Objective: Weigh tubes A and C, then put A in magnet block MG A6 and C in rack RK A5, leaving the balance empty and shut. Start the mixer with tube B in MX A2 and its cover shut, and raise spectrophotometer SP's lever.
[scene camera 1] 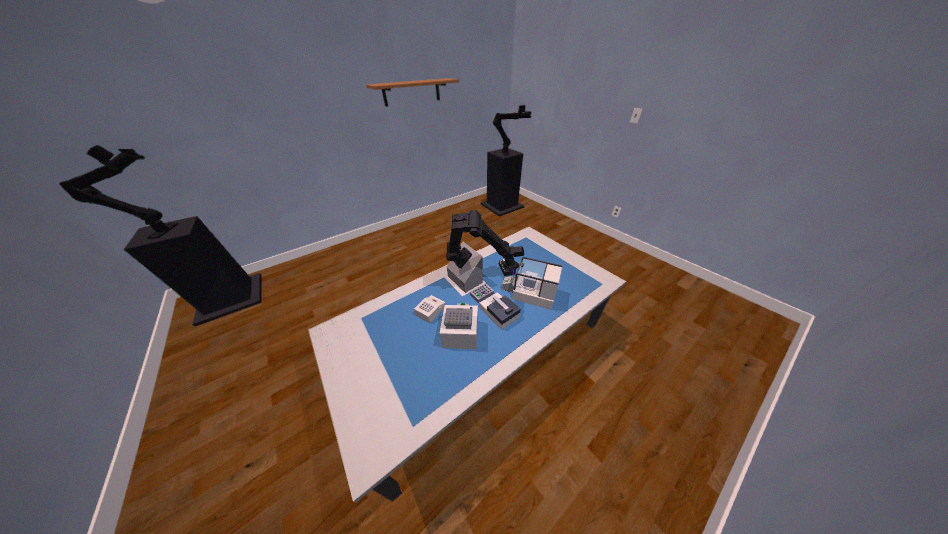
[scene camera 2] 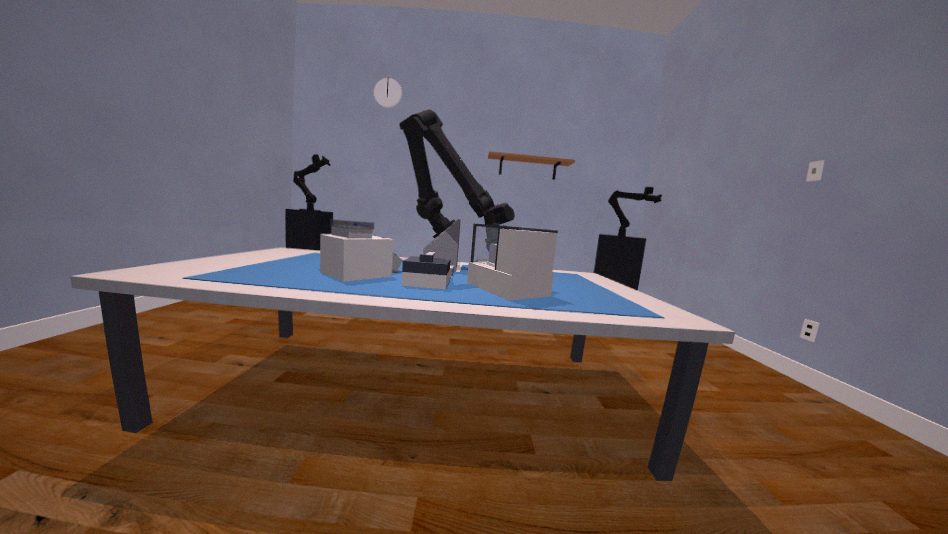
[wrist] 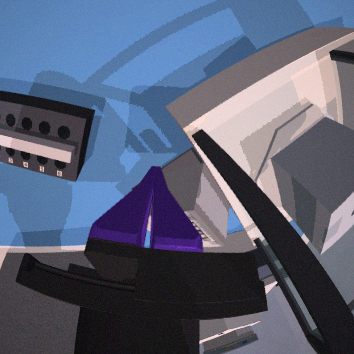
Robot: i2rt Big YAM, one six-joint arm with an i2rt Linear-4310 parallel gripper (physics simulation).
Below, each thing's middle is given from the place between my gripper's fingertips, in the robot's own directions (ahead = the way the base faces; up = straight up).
Labels:
Right now the balance [scene camera 2: 514, 263] is 170 mm ahead of my hand, 50 mm above it and 30 mm to the left of it. The rest, counted from my hand: mixer block with grid top [scene camera 2: 350, 252]: 510 mm to the right, 160 mm ahead, 30 mm above.

